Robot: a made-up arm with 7 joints. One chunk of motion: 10 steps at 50 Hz.
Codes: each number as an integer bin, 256 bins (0 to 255) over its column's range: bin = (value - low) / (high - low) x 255, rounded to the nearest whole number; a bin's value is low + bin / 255 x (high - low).
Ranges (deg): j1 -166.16..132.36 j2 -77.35..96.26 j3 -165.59..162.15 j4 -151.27..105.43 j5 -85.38..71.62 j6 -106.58..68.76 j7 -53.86..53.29
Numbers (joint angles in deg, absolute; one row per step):
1: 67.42 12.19 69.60 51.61 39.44 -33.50 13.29
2: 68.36 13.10 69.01 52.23 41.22 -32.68 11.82
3: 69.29 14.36 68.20 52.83 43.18 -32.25 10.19
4: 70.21 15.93 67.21 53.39 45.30 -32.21 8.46
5: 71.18 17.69 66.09 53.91 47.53 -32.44 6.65
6: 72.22 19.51 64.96 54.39 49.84 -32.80 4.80
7: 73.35 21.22 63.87 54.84 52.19 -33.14 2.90
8: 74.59 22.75 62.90 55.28 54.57 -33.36 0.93
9: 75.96 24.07 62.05 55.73 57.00 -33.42 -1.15
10: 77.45 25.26 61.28 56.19 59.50 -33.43 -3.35
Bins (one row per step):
1: 200 132 183 202 203 106 160
2: 200 133 183 202 206 107 156
3: 201 135 182 203 209 108 152
4: 202 137 181 203 212 108 148
5: 203 140 180 204 216 108 144
6: 204 142 179 204 220 107 140
7: 205 145 179 205 223 107 135
8: 206 147 178 205 227 106 130
9: 207 149 177 206 231 106 125
10: 208 151 177 206 235 106 120

